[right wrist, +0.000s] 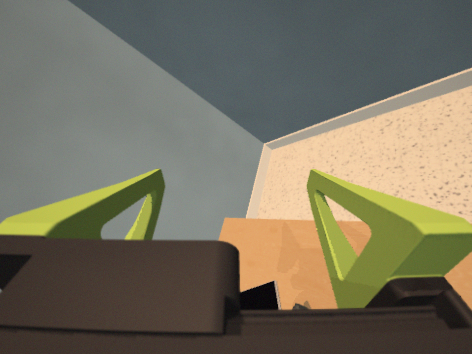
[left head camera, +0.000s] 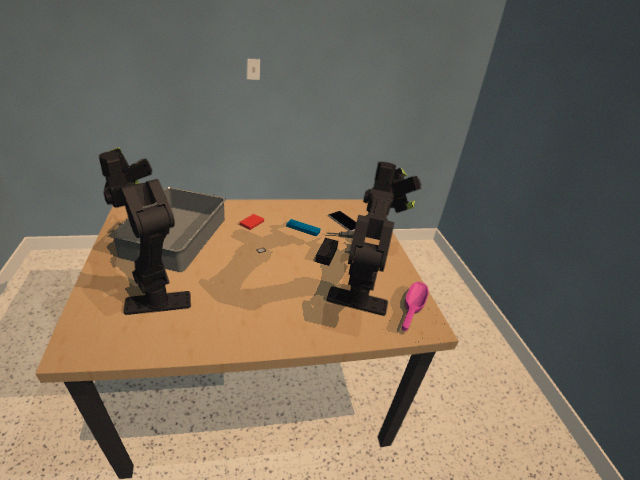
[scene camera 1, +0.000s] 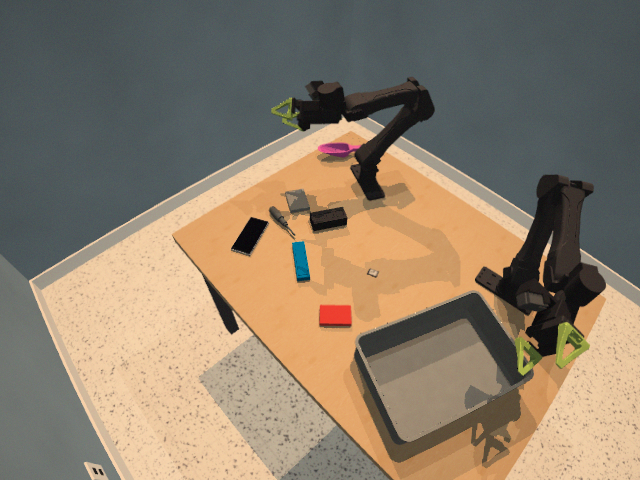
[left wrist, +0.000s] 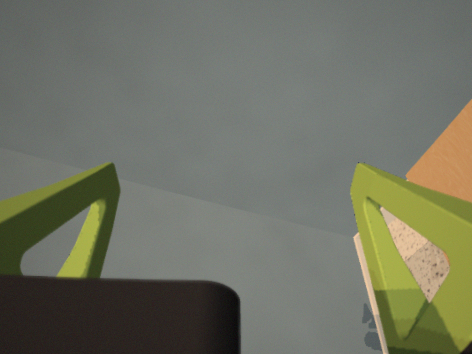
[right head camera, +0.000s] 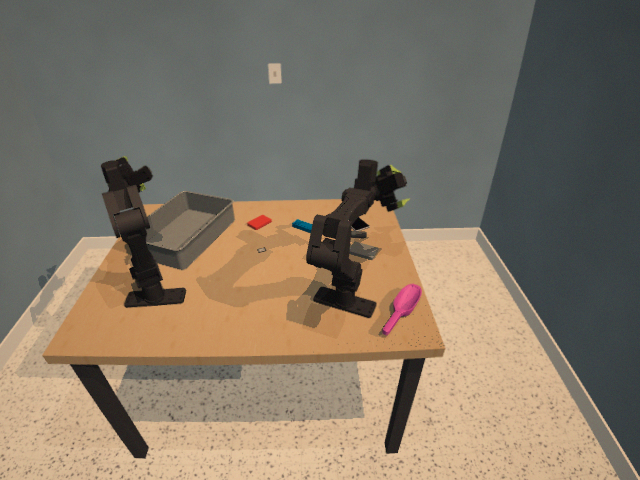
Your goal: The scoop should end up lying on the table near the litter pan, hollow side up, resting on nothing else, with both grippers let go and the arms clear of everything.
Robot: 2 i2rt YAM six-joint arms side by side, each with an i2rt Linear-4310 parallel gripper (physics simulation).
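Frame: origin at the left arm's base, x ahead, y left, z up, level; centimetres.
Seen in the pictures: left gripper, fingertip midpoint: (left head camera: pixel 122 161) (scene camera 1: pixel 538 370) (left wrist: pixel 235 176) (right head camera: pixel 132 168); right gripper, fingertip midpoint: (right wrist: pixel 235 177) (scene camera 1: pixel 277 115); left arm's base at its link origin: (left head camera: pixel 158 303) (scene camera 1: pixel 505 290) (right head camera: pixel 155 298); right arm's base at its link origin: (left head camera: pixel 357 301) (scene camera 1: pixel 366 181) (right head camera: pixel 344 302).
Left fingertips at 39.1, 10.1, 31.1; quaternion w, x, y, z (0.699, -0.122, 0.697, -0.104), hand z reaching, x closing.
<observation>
Offsets run from my left fingertips to a thing's middle, as dx, dy, dz.
A pink scoop {-56.4, -89.9, -29.3} (left head camera: pixel 416 297) (right head camera: pixel 406 299) (scene camera 1: pixel 338 149) lies hollow side up on the table, right of the right arm's base in the head views, near the table's right edge. In scene camera 1 the arm hides part of its handle. The grey litter pan {-2.2, -14.6, -26.4} (left head camera: pixel 202 235) (right head camera: pixel 206 237) (scene camera 1: pixel 379 397) stands at the back left in the head views, far from the scoop. My right gripper (scene camera 1: pixel 281 117) (right wrist: pixel 235 177) is open and empty, high above the table. My left gripper (scene camera 1: pixel 544 367) (left wrist: pixel 235 176) is open and empty, above the pan's outer side in scene camera 1.
A red block {+3.4, -45.6, -30.4} (left head camera: pixel 251 221) (scene camera 1: pixel 334 315), a blue block {-3.9, -66.0, -30.1} (left head camera: pixel 303 227) (scene camera 1: pixel 300 261), a black box {-22.5, -70.6, -29.2} (left head camera: pixel 326 251) (scene camera 1: pixel 328 219), a dark phone {-0.2, -85.9, -30.8} (scene camera 1: pixel 250 236), a screwdriver-like tool {-11.3, -81.5, -29.8} (scene camera 1: pixel 279 218), a grey block {-22.4, -85.4, -30.4} (scene camera 1: pixel 297 200) and a small square piece {-16.0, -46.5, -31.0} (left head camera: pixel 261 250) (scene camera 1: pixel 372 272) lie on the table.
</observation>
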